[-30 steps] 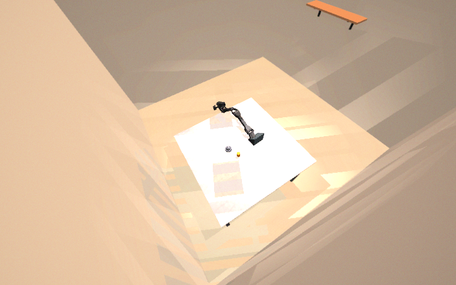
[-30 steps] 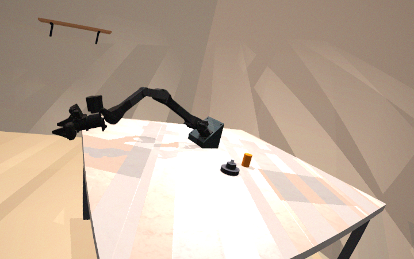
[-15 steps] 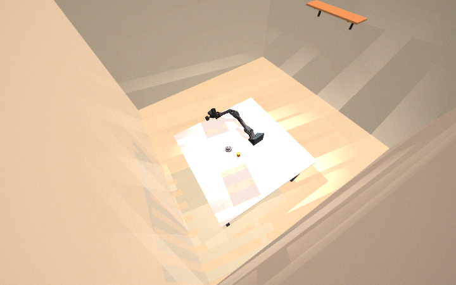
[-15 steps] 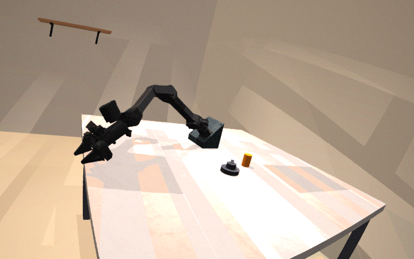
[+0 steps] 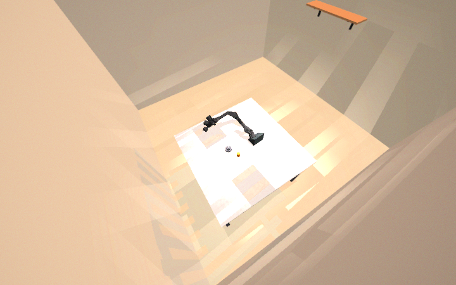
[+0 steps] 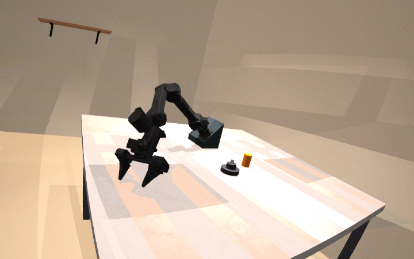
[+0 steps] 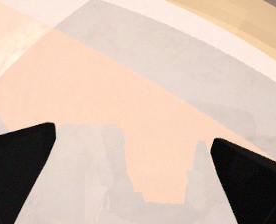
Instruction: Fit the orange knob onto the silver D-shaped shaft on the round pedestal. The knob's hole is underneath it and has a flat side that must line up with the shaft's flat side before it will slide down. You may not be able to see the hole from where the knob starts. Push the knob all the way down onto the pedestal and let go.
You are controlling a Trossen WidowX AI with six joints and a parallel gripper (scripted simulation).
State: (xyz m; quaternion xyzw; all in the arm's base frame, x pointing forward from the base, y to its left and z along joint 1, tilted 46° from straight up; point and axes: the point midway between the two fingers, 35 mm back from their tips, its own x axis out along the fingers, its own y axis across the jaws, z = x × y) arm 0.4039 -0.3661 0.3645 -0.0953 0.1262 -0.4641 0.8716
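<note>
Now: the orange knob 610 mm to the left of my gripper tip, 140 mm behind it and 30 mm above it. From my gripper tip the other things lie so: round pedestal: 470 mm to the left, 90 mm behind, 10 mm above.
</note>
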